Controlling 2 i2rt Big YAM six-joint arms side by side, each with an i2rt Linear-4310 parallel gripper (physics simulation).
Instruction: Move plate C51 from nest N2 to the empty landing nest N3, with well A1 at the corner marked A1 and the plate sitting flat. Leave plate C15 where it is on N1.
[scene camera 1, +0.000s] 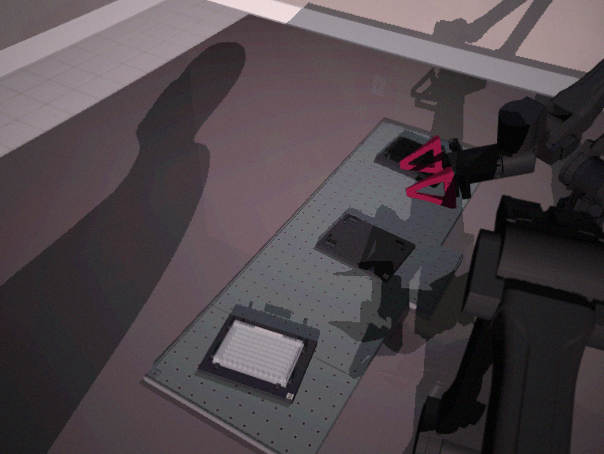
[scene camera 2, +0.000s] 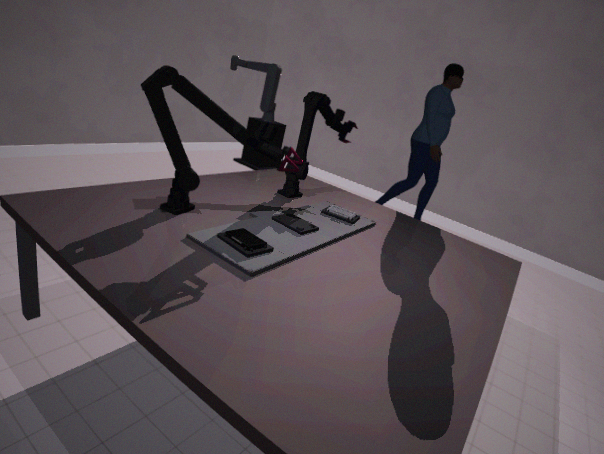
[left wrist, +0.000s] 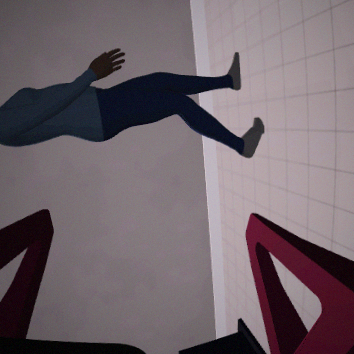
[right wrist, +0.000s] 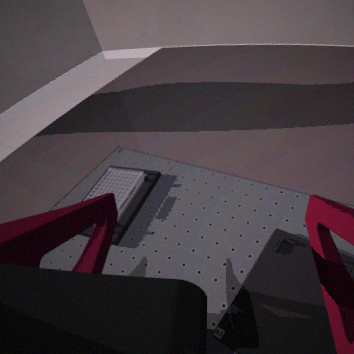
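A clear white well plate (scene camera 1: 258, 352) (scene camera 2: 341, 213) (right wrist: 123, 182) sits in a dark nest at the near end in scene camera 1. A black plate (scene camera 1: 400, 148) (scene camera 2: 246, 239) sits in the nest at the opposite end. The empty nest (scene camera 1: 367, 245) (scene camera 2: 295, 223) (right wrist: 287, 280) lies between them; its A1 corner label shows in the right wrist view. Plate names are unreadable. My right gripper (scene camera 1: 404, 178) (scene camera 2: 292, 160) (right wrist: 208, 205) is open and empty, above the board, overlapping the black plate's nest in scene camera 1. My left gripper (scene camera 2: 353, 134) (left wrist: 150, 222) is open and empty, raised high away from the board.
A perforated grey board (scene camera 1: 280, 280) (scene camera 2: 280, 257) (right wrist: 200, 225) carries the nests on the brown table (scene camera 1: 280, 100) (scene camera 2: 320, 340). A person (scene camera 2: 435, 125) (left wrist: 135, 102) stands beyond the table. A grey arm (scene camera 2: 270, 90) on a dark pedestal stands behind my arms. Shadows cross the board and table.
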